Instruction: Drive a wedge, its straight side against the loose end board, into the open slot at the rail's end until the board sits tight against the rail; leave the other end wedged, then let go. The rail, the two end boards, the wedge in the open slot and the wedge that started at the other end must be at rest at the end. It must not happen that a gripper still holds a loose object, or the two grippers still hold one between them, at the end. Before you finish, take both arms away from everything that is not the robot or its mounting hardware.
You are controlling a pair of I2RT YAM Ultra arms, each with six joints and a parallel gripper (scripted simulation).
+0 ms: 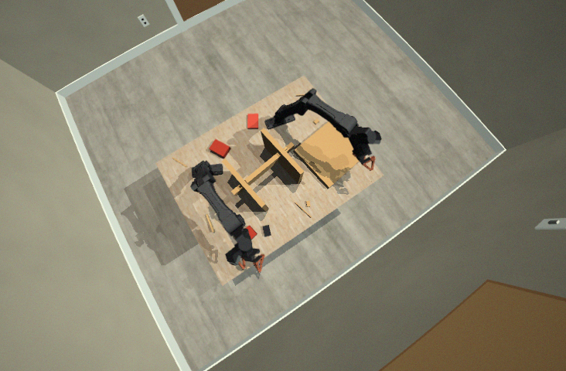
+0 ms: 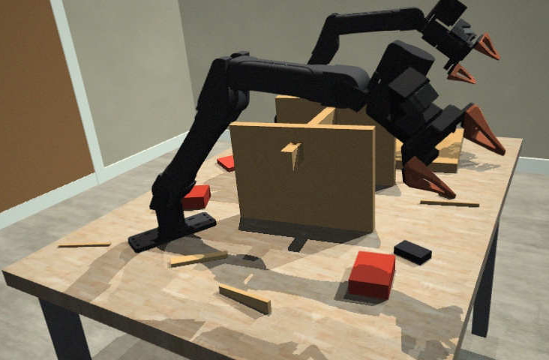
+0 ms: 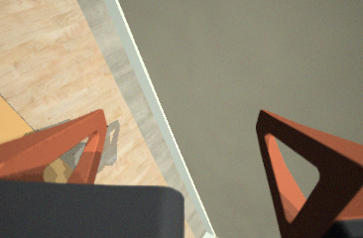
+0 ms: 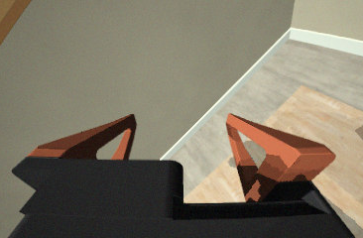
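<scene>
Now: left hand 330 mm past the rail, 430 mm to the left of it and 70 mm above it. Round my left hand: flat panel 210 mm behind, 20 mm to the right, 240 mm below; black block 60 mm behind, 630 mm to the right, 240 mm below.
</scene>
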